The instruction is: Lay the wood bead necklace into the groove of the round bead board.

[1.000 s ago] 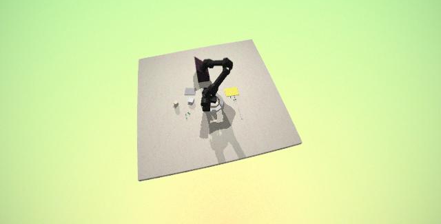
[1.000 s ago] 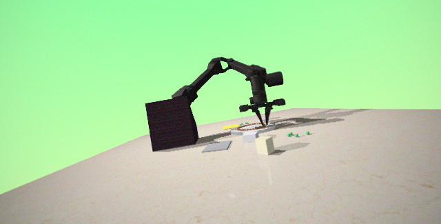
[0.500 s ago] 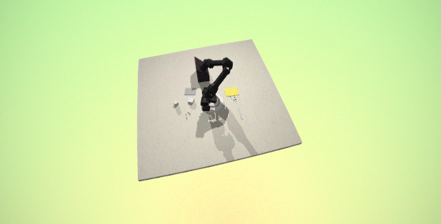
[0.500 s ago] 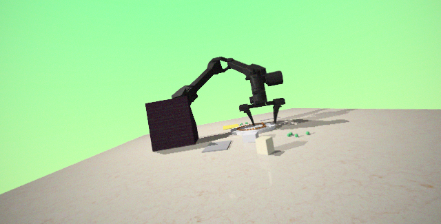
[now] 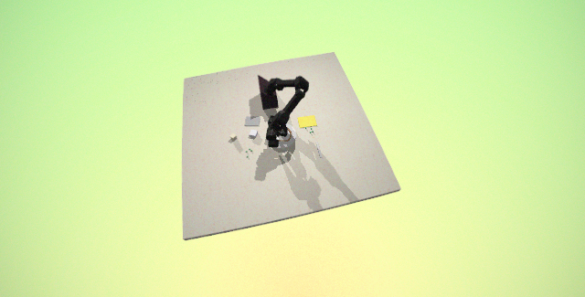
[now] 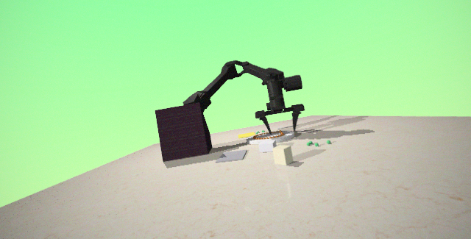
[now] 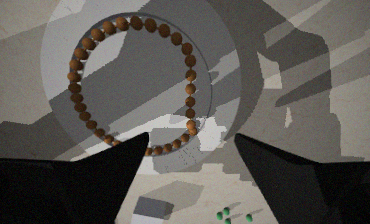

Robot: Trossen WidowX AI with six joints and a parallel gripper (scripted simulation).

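Right now my gripper tip is 4 cm past the round white bead board, 5 cm to the right of it and 1 cm above it. Round my gripper tip: cream cube 8 cm behind, 27 cm to the right; then yellow card 13 cm behind, 24 cm to the left, 2 cm below; then grey flat plate 20 cm behind, 14 cm to the right, 2 cm below.
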